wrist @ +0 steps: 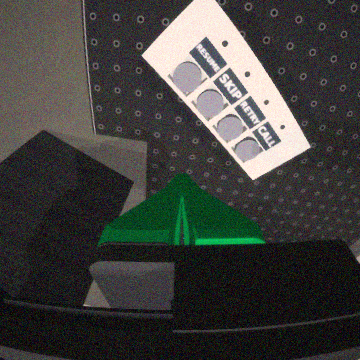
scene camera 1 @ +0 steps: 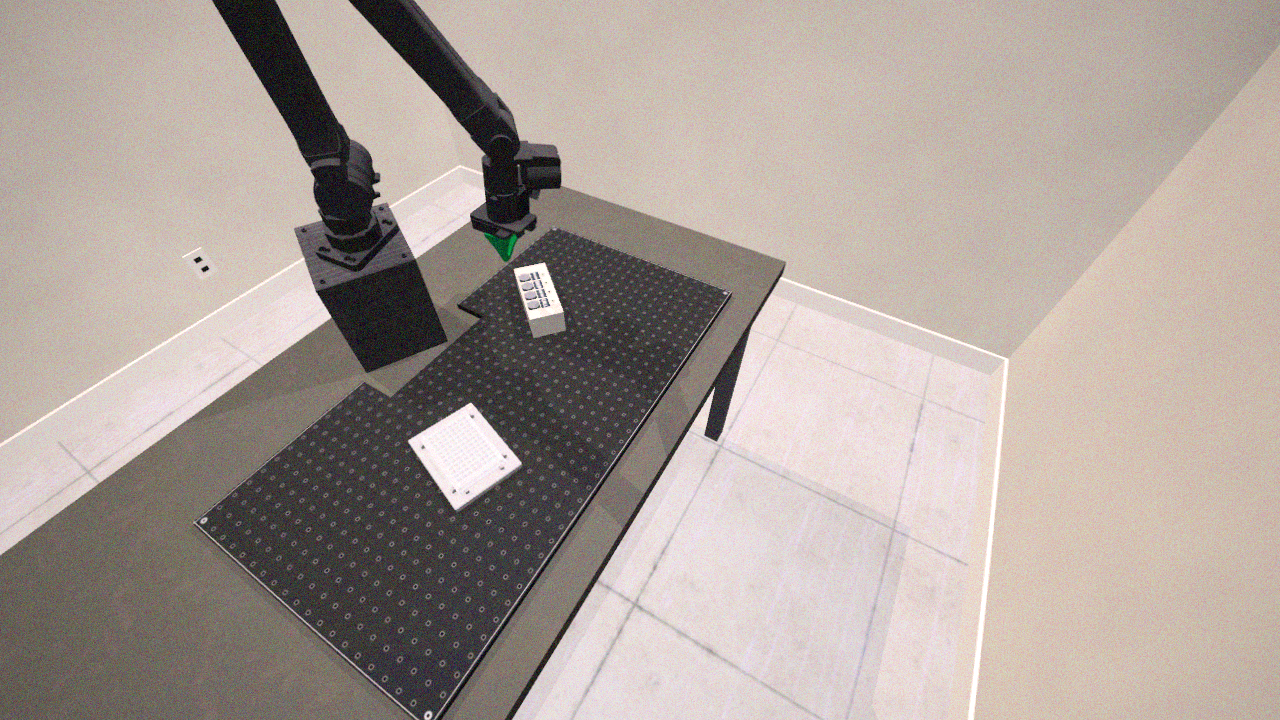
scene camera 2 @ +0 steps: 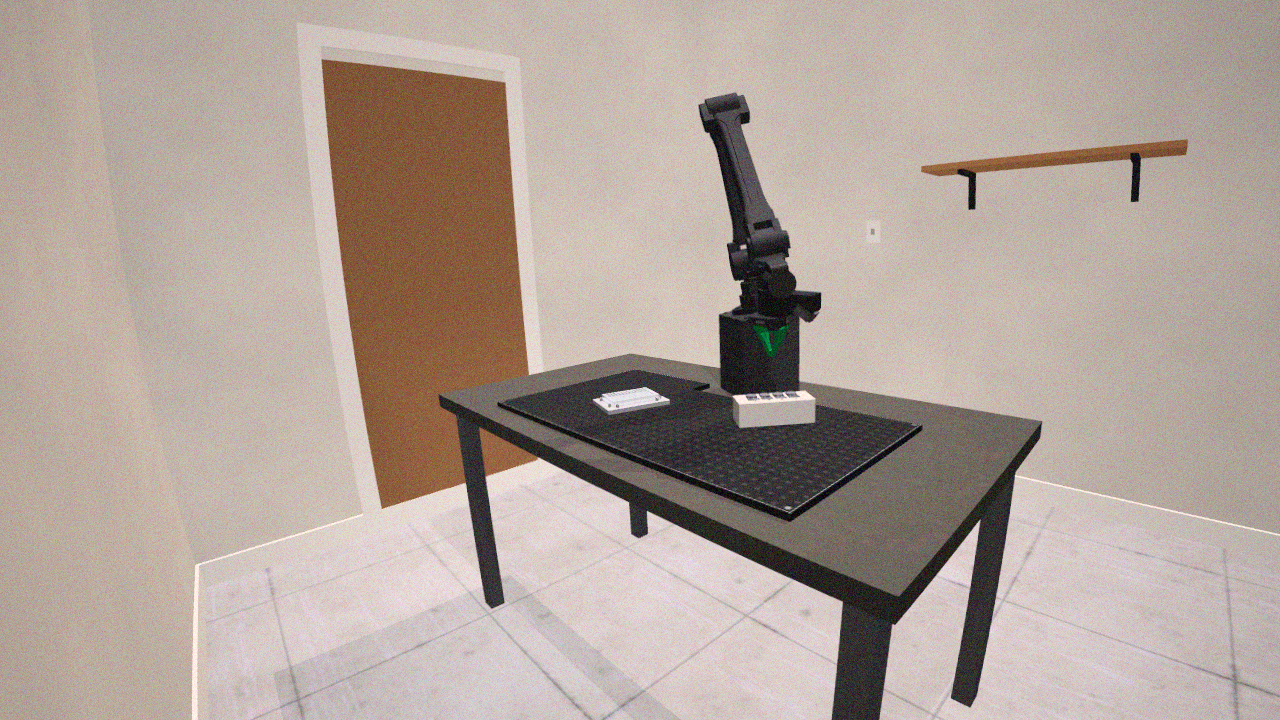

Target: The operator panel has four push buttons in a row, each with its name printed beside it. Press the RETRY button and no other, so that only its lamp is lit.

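The white operator panel stands on the perforated black mat. In the wrist view its round grey buttons run in a row beside the labels RESUME, SKIP, RETRY and CALL. The RETRY button is third, between the SKIP button and the CALL button. The small lamp dots beyond the labels look dark; none looks lit. My gripper is shut and empty, its green fingertips together. It points down, above and apart from the panel, toward the arm base's side in scene camera 1.
A flat white plate with a fine grid lies on the black mat, well away from the panel. The black arm base block stands beside the mat on the table.
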